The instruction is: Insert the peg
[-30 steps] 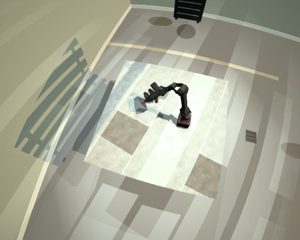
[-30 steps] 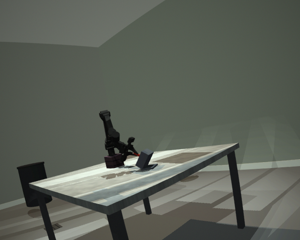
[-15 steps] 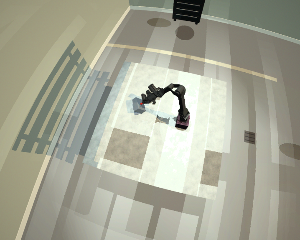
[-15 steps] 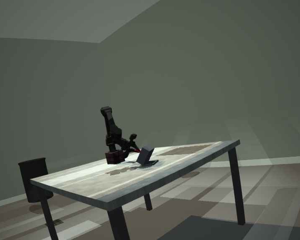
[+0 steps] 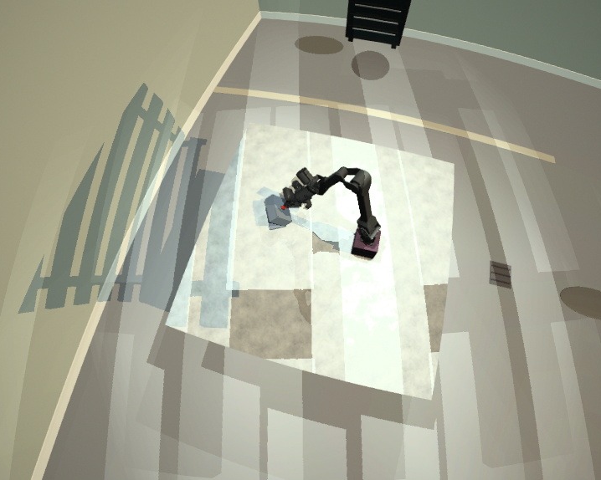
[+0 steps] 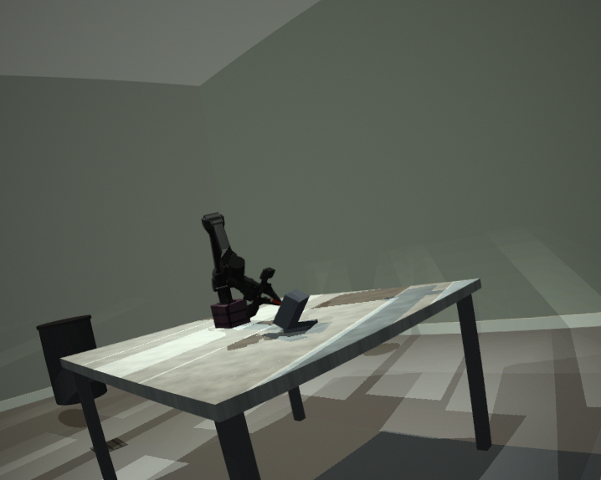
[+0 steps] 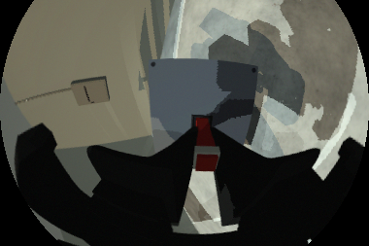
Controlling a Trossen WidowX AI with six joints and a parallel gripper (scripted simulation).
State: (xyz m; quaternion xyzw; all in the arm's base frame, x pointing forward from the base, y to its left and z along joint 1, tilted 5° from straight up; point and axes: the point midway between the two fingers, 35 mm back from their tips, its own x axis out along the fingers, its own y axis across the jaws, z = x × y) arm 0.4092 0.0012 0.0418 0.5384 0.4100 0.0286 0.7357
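The red peg lies 1 cm to the right of my gripper tip, 1 cm behind it and 1 cm above it. The rest, counted from my gripper tip: grey sloped panel (3 cm below, 3 cm ahead, 2 cm to the left).
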